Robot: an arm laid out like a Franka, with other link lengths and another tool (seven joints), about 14 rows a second.
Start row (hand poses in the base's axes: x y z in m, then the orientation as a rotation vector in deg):
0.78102, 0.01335, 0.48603, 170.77, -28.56, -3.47
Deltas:
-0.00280, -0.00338, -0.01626, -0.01, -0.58, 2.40
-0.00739, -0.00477, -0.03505, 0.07, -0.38, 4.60
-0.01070, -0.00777, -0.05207, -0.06, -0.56, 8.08
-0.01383, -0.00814, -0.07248, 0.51, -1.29, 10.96
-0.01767, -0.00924, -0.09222, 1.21, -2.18, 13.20
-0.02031, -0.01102, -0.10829, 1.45, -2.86, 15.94
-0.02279, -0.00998, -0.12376, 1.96, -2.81, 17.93
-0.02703, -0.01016, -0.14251, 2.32, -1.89, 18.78
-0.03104, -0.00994, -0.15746, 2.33, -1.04, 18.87
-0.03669, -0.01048, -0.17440, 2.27, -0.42, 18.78
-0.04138, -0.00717, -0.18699, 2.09, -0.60, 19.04
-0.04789, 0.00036, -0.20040, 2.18, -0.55, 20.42
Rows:
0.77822, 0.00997, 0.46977, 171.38, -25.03, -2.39
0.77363, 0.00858, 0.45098, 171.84, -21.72, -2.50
0.77032, 0.00558, 0.43396, 172.27, -16.50, -1.88
0.76719, 0.00521, 0.41355, 173.27, -12.25, -0.68
0.76335, 0.00411, 0.39381, 174.28, -8.96, 0.69
0.76071, 0.00233, 0.37774, 174.74, -4.85, 1.90
0.75823, 0.00337, 0.36227, 175.27, -1.80, 1.89
0.75399, 0.00319, 0.34352, 175.48, -0.41, 0.50
0.74998, 0.00341, 0.32857, 175.35, -0.20, -0.77
0.74433, 0.00287, 0.31163, 175.18, -0.28, -1.70
0.73964, 0.00618, 0.29904, 175.04, 0.09, -1.36
0.73313, 0.01371, 0.28563, 175.09, 2.20, -1.32

